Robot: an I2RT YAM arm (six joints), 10 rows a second.
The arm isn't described. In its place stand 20 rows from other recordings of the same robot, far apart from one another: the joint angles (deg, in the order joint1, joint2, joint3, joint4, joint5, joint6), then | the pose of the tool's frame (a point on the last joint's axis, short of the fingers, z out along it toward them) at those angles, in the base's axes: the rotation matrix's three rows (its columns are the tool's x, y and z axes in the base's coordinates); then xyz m.
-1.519, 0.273, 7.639, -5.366, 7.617, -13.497 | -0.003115, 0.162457, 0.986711; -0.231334, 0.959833, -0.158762; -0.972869, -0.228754, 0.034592; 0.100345, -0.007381, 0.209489
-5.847, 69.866, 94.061, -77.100, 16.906, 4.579 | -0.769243, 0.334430, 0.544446; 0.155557, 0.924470, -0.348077; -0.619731, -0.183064, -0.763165; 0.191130, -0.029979, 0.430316
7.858, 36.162, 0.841, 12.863, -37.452, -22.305 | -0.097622, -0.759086, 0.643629; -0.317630, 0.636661, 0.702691; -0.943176, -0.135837, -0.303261; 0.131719, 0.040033, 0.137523
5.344, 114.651, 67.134, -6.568, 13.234, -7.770 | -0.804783, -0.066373, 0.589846; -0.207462, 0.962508, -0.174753; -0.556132, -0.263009, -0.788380; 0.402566, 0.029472, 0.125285
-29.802, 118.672, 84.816, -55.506, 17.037, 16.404 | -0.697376, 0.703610, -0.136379; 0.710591, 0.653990, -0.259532; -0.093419, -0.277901, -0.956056; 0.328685, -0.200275, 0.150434
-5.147, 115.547, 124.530, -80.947, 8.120, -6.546 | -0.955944, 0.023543, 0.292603; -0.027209, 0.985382, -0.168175; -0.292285, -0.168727, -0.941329; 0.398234, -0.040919, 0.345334
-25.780, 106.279, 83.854, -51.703, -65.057, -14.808 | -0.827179, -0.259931, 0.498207; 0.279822, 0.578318, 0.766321; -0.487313, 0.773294, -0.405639; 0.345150, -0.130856, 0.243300
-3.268, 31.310, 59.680, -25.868, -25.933, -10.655 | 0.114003, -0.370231, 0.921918; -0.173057, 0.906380, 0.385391; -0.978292, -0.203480, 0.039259; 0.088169, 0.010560, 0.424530
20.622, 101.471, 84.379, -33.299, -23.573, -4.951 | -0.669904, -0.621573, 0.406049; -0.336611, 0.741740, 0.580098; -0.661757, 0.251929, -0.706123; 0.362145, 0.151492, 0.275423
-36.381, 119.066, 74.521, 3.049, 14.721, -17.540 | -0.727698, 0.532359, 0.432493; 0.174088, 0.753254, -0.634272; -0.663438, -0.386267, -0.640819; 0.353841, -0.271930, 0.143313
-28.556, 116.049, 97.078, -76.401, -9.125, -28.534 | -0.999950, 0.008369, -0.005384; 0.007239, 0.982996, 0.183483; 0.006828, 0.183435, -0.983008; 0.333760, -0.175211, 0.219108
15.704, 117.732, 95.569, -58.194, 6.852, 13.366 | -0.981040, -0.023340, 0.192396; -0.037413, 0.996857, -0.069836; -0.190162, -0.075710, -0.978829; 0.396517, 0.107074, 0.202519
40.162, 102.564, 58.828, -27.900, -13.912, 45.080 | -0.996432, 0.030654, 0.078642; 0.058455, 0.922735, 0.380977; -0.060887, 0.384214, -0.921234; 0.246772, 0.219459, 0.142127
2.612, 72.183, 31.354, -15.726, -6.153, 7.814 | -0.839992, 0.009975, 0.542507; 0.096995, 0.986487, 0.132044; -0.533859, 0.163537, -0.829608; 0.223717, 0.014026, 0.158778
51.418, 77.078, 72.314, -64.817, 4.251, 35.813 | -0.920667, -0.277110, 0.274922; -0.218347, 0.949401, 0.225750; -0.323569, 0.147812, -0.934588; 0.156913, 0.192457, 0.307639
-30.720, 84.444, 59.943, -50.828, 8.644, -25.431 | -0.981990, 0.128528, 0.138478; 0.089681, 0.962211, -0.257115; -0.166292, -0.240066, -0.956408; 0.229307, -0.142485, 0.223620
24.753, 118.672, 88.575, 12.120, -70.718, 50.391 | -0.913354, -0.392031, -0.109982; -0.140977, 0.051075, 0.988695; -0.381982, 0.918533, -0.101917; 0.413011, 0.227430, 0.247714
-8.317, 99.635, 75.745, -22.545, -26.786, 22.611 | -0.730372, 0.111163, 0.673943; 0.453636, 0.816589, 0.356928; -0.510657, 0.566415, -0.646841; 0.383662, -0.039872, 0.252769
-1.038, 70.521, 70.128, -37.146, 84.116, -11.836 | -0.758387, 0.648728, 0.063255; -0.007290, 0.088598, -0.996041; -0.651764, -0.755845, -0.062462; 0.238261, -0.039735, 0.373398
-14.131, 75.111, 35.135, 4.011, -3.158, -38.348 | -0.571066, -0.196084, 0.797142; -0.495055, 0.856866, -0.143878; -0.654832, -0.476793, -0.586399; 0.259519, -0.063313, 0.192878
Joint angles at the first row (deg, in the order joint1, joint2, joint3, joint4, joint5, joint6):
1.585 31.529 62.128 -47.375 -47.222 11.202
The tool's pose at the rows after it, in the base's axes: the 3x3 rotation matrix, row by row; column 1 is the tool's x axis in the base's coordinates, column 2 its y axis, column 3 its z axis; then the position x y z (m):
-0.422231, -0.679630, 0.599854; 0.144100, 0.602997, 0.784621; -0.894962, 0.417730, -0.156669; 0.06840, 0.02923, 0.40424
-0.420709, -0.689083, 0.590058; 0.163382, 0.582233, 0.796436; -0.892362, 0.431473, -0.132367; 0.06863, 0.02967, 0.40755
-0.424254, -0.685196, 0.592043; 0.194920, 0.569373, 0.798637; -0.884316, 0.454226, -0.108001; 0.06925, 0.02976, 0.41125
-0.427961, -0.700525, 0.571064; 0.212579, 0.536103, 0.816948; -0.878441, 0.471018, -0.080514; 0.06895, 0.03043, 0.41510
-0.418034, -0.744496, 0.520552; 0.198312, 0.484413, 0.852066; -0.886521, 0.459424, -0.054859; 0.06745, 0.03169, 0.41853
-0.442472, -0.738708, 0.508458; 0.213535, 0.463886, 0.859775; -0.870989, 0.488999, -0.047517; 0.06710, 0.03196, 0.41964
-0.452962, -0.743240, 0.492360; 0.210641, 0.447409, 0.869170; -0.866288, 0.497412, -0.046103; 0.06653, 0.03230, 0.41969
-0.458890, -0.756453, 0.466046; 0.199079, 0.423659, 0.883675; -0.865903, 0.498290, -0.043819; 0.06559, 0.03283, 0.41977
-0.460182, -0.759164, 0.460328; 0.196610, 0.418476, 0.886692; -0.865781, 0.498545, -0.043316; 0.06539, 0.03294, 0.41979
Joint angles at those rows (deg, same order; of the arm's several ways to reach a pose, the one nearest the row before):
1.579 31.529 62.129 -44.754 -50.156 14.063
1.583 31.529 62.128 -42.806 -51.245 16.228
1.579 31.530 62.130 -40.579 -51.446 19.353
1.586 31.529 62.129 -38.326 -53.209 21.999
1.588 31.528 62.127 -36.358 -56.858 22.568
1.580 31.529 62.129 -35.704 -57.718 24.993
1.586 31.530 62.129 -35.702 -58.782 25.496
1.602 31.529 62.129 -35.704 -60.493 25.474
1.605 31.530 62.129 -35.703 -60.862 25.474

